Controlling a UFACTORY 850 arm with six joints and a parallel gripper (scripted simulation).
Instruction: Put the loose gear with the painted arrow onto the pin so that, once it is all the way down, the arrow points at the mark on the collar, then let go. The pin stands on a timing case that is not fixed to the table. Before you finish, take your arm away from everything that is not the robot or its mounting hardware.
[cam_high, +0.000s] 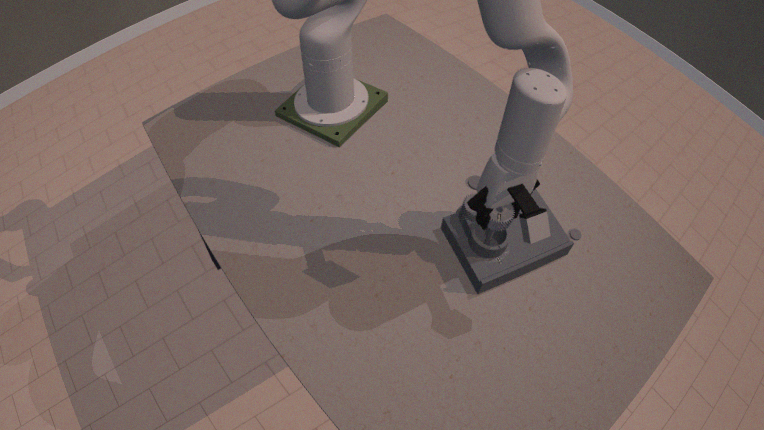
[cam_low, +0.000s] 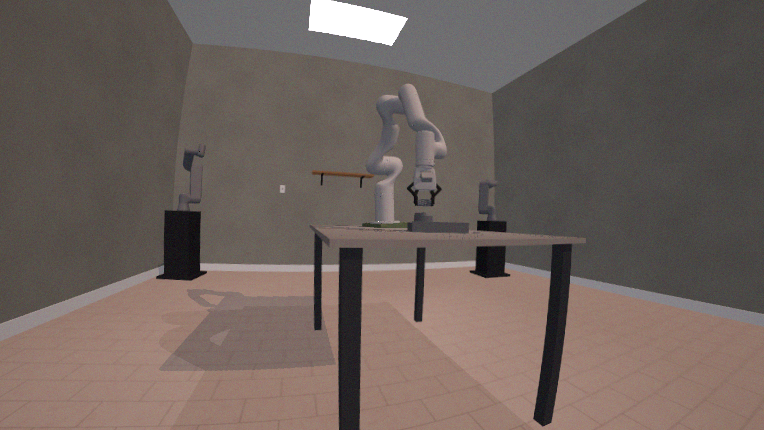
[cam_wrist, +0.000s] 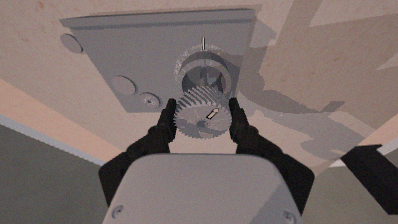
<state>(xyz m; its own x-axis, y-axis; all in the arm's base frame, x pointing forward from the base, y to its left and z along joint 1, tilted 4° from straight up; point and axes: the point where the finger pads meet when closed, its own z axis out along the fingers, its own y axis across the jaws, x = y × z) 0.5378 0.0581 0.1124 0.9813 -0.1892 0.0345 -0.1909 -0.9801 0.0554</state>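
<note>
Now: hand right at the grey gear. Round my hand: plain disc 20 mm ahead, 150 mm to the left, 90 mm below; small grey disc 150 mm behind, 100 mm to the left, 130 mm below.
</note>
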